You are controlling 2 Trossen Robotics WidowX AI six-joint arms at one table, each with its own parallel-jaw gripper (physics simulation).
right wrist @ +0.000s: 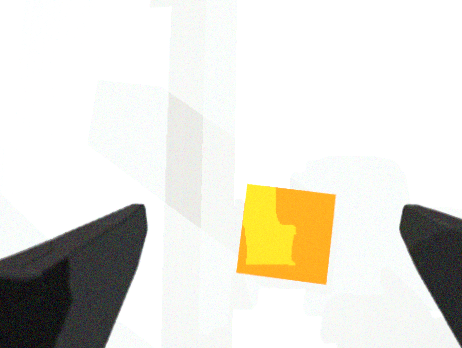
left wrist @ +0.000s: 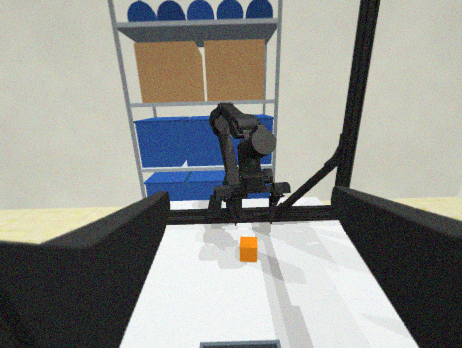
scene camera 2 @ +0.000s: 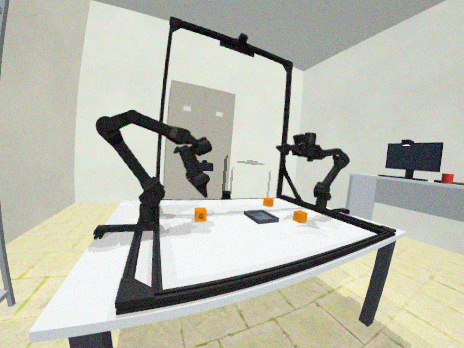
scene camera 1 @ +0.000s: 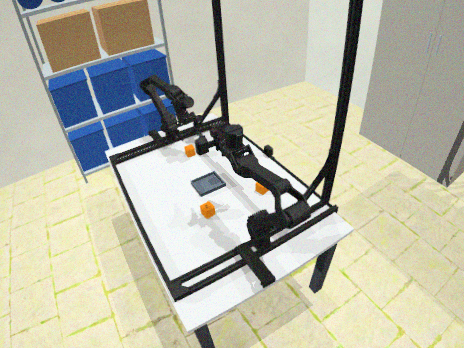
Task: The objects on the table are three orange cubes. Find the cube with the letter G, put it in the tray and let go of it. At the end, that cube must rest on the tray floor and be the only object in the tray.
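Pixels of known places: left gripper, fingertip midpoint: (left wrist: 250, 196) (scene camera 2: 281, 146) (scene camera 1: 209, 129); right gripper, fingertip midpoint: (right wrist: 273, 217) (left wrist: 253, 224) (scene camera 2: 203, 194) (scene camera 1: 190, 138); left arm's base, origin of the base link: (scene camera 2: 320, 208) (scene camera 1: 261, 243); right arm's base, origin of the base link: (scene camera 2: 148, 220) (scene camera 1: 171, 137).
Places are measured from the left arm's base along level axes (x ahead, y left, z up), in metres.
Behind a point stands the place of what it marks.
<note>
The cube with the letter G (scene camera 2: 200, 214) {x 0.718, y -0.011, z 0.011 m} (scene camera 1: 189, 150) {x 0.692, y -0.024, z 0.022 m} (left wrist: 248, 249) {x 0.690, y -0.031, z 0.020 m} (right wrist: 286, 234) {x 0.713, y -0.033, z 0.026 m} stands on the table near the right arm, its letter readable in scene camera 2. A second orange cube (scene camera 1: 207, 210) {x 0.246, y 0.098, z 0.025 m} (scene camera 2: 300, 216) {x 0.287, y 0.108, z 0.012 m} has a faint, unreadable mark on top. A third orange cube (scene camera 1: 261, 187) {x 0.236, y -0.166, z 0.022 m} (scene camera 2: 268, 202) {x 0.271, y -0.162, z 0.007 m} shows no readable letter. The blue-grey tray (scene camera 1: 193, 186) {x 0.451, y 0.070, z -0.009 m} (scene camera 2: 274, 220) {x 0.403, y 0.068, z -0.010 m} lies between the cubes, with no cube in it. My right gripper (scene camera 2: 205, 193) {x 0.702, y -0.044, z 0.085 m} (right wrist: 273, 217) {x 0.702, y -0.044, z 0.085 m} is open and empty, pointing down above the G cube. My left gripper (scene camera 2: 281, 148) {x 0.349, y 0.000, z 0.326 m} is open and empty, high above the table.
A black frame (scene camera 1: 145, 233) {x 0.294, y 0.365, z 0.000 m} runs around the table, with tall posts (scene camera 1: 345, 100) {x 0.018, y -0.358, z 0.476 m} on one long side. In scene camera 1 the left arm reaches above the table's right part, partly over the third cube. A shelf rack (left wrist: 200, 25) with boxes stands behind the right arm.
</note>
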